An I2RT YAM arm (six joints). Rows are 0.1 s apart.
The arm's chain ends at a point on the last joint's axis. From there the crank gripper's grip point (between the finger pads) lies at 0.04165 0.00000 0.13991 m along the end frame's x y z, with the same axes.
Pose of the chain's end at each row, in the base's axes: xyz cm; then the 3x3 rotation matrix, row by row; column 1 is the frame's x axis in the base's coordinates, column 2 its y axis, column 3 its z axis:
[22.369, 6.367, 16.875], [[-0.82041, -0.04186, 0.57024], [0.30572, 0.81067, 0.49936], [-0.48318, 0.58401, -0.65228]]
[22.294, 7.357, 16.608], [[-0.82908, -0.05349, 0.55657], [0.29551, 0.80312, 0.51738], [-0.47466, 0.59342, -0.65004]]
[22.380, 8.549, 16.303], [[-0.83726, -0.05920, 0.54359], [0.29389, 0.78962, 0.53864], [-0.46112, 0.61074, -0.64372]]
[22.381, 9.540, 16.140], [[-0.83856, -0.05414, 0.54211], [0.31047, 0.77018, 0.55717], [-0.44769, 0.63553, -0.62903]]
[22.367, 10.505, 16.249], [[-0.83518, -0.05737, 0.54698], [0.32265, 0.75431, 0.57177], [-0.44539, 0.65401, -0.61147]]
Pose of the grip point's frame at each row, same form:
[26.930, 14.627, 5.737], [[-0.82041, -0.04186, 0.57024], [0.30572, 0.81067, 0.49936], [-0.48318, 0.58401, -0.65228]]
[26.628, 15.826, 5.536], [[-0.82908, -0.05349, 0.55657], [0.29551, 0.80312, 0.51738], [-0.47466, 0.59342, -0.65004]]
[26.498, 17.309, 5.376], [[-0.83726, -0.05920, 0.54359], [0.29389, 0.78962, 0.53864], [-0.46112, 0.61074, -0.64372]]
[26.473, 18.628, 5.475], [[-0.83856, -0.05414, 0.54211], [0.31047, 0.77018, 0.55717], [-0.44769, 0.63553, -0.62903]]
[26.541, 19.848, 5.839], [[-0.83518, -0.05737, 0.54698], [0.32265, 0.75431, 0.57177], [-0.44539, 0.65401, -0.61147]]

